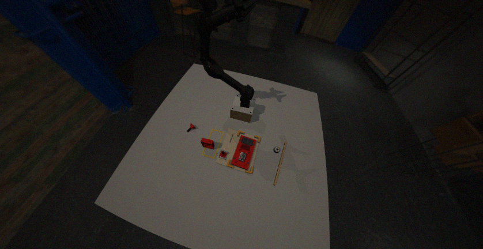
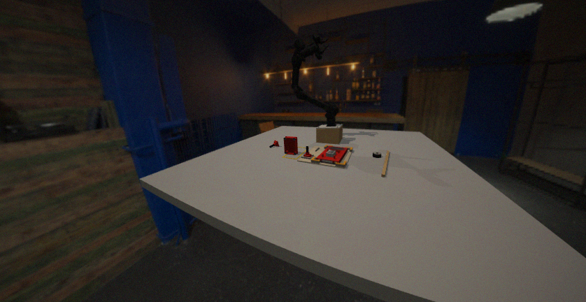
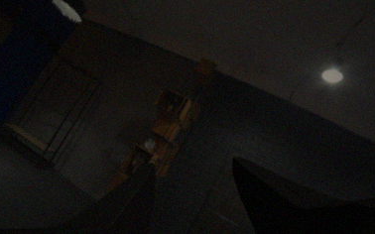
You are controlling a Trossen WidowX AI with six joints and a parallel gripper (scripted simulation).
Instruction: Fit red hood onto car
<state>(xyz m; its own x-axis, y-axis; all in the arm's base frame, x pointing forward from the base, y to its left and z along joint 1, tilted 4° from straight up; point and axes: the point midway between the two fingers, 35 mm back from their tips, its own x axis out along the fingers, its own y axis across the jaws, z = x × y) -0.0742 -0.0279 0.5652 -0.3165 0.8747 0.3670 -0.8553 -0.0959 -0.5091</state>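
The red hood is 630 mm below my gripper tip, 420 mm ahead of it and 150 mm to the right of it. From my gripper tip the other things lie so: thin wooden stick 670 mm below, 440 mm ahead, 320 mm to the left; small wheel 670 mm below, 370 mm ahead, 290 mm to the left.
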